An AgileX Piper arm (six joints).
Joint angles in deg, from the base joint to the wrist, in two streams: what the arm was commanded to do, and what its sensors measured. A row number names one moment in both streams.
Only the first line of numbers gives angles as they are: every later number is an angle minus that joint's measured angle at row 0.
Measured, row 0:
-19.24 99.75 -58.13 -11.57 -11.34 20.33
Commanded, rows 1 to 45:
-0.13 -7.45 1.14 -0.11 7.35 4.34
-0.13 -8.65 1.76 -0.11 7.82 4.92
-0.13 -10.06 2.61 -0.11 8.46 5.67
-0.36 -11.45 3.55 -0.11 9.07 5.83
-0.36 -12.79 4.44 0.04 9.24 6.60
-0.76 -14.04 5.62 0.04 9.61 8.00
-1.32 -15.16 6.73 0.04 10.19 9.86
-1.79 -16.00 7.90 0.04 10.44 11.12
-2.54 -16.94 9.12 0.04 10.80 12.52
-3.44 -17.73 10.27 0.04 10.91 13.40
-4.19 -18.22 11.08 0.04 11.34 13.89
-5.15 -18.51 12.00 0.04 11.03 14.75
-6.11 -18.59 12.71 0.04 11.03 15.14
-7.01 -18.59 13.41 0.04 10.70 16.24
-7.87 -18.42 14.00 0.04 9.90 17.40
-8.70 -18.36 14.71 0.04 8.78 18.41
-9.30 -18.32 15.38 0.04 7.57 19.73
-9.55 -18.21 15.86 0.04 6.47 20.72
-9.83 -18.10 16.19 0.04 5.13 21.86
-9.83 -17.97 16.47 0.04 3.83 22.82
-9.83 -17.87 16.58 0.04 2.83 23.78
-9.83 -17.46 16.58 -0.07 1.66 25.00
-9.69 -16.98 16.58 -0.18 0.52 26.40
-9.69 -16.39 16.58 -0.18 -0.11 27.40
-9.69 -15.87 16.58 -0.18 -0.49 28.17
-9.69 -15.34 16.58 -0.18 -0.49 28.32
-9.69 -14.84 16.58 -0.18 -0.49 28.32
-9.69 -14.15 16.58 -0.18 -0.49 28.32
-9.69 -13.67 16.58 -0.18 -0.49 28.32
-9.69 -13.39 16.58 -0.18 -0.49 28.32
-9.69 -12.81 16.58 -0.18 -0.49 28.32
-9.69 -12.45 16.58 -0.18 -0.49 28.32
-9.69 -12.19 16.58 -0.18 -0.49 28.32
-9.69 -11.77 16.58 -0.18 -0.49 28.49
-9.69 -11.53 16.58 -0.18 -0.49 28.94
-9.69 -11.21 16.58 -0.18 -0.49 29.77
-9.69 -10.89 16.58 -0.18 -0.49 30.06
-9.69 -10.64 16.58 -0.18 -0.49 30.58
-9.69 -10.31 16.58 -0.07 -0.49 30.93
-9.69 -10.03 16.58 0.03 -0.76 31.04
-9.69 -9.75 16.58 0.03 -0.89 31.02
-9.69 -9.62 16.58 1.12 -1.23 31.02
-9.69 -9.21 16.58 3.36 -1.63 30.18
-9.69 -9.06 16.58 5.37 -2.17 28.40
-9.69 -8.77 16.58 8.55 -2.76 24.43
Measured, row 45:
-9.52 -9.28 16.70 1.31 2.02 30.46
